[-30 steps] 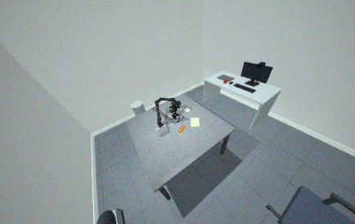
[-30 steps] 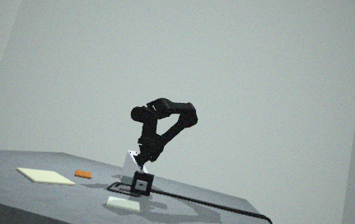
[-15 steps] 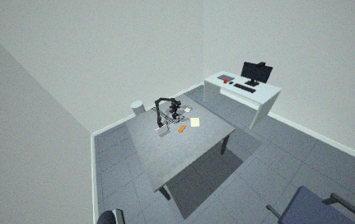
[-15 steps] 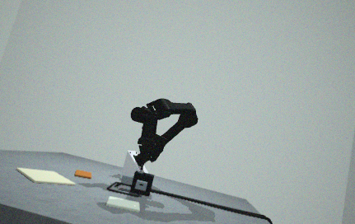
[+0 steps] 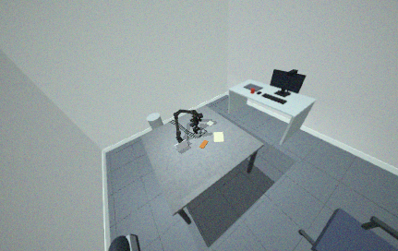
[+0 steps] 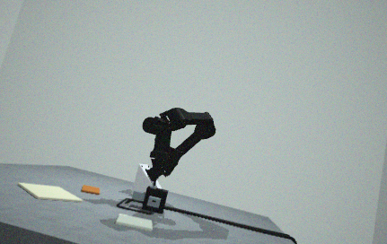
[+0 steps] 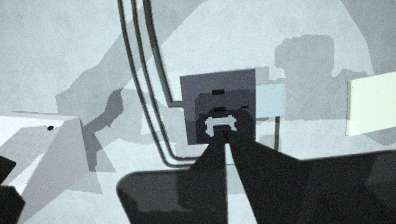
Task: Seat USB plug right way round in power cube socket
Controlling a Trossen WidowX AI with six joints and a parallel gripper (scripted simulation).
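The USB socket lies 40 mm below my gripper tip. Also, from my gripper tip: pale card 270 mm ahead, 60 mm to the left, 110 mm below; orange card 40 mm behind, 270 mm to the right, 110 mm below; cream pad 210 mm ahead, 270 mm to the right, 110 mm below.
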